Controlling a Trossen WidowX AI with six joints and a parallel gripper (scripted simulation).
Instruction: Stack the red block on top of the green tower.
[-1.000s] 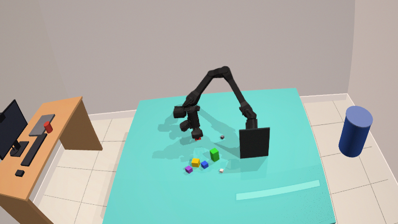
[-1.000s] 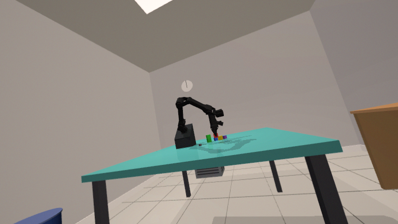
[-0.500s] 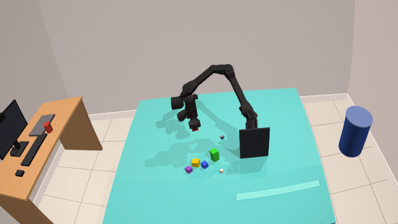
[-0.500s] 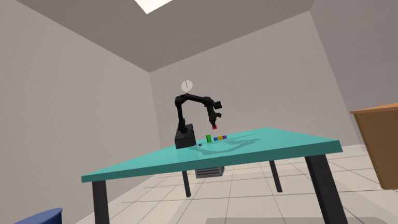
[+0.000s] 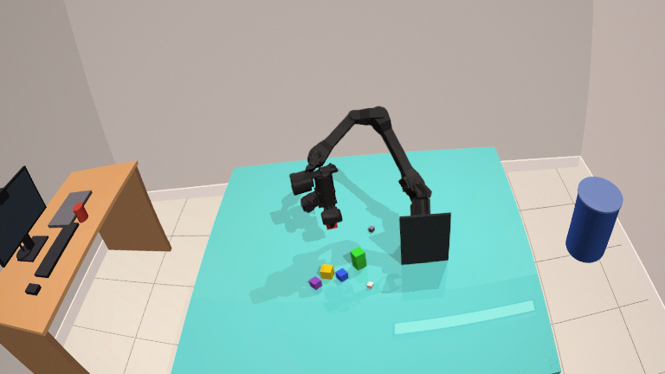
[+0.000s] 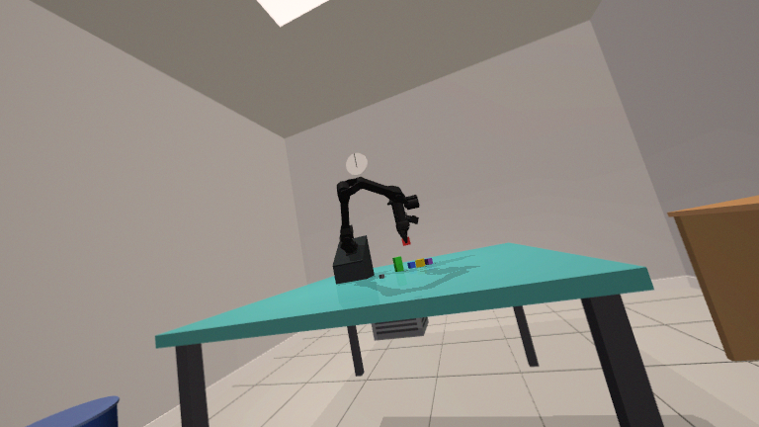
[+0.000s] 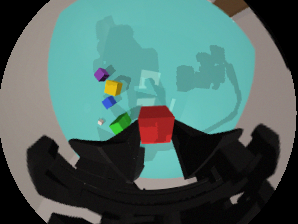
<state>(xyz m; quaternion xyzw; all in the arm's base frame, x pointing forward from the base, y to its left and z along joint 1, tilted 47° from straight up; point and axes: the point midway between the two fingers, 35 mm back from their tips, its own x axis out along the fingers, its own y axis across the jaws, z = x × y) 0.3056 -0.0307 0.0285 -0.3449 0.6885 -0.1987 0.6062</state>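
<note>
My gripper tip is now 14 cm to the right of the blue block, 12 cm above it and 3 cm past it. Round my gripper tip: small grey cube (12 cm below, 12 cm behind, 9 cm to the right); then yellow block (12 cm to the left, 11 cm below, 2 cm ahead); then red block (1 cm above).
</note>
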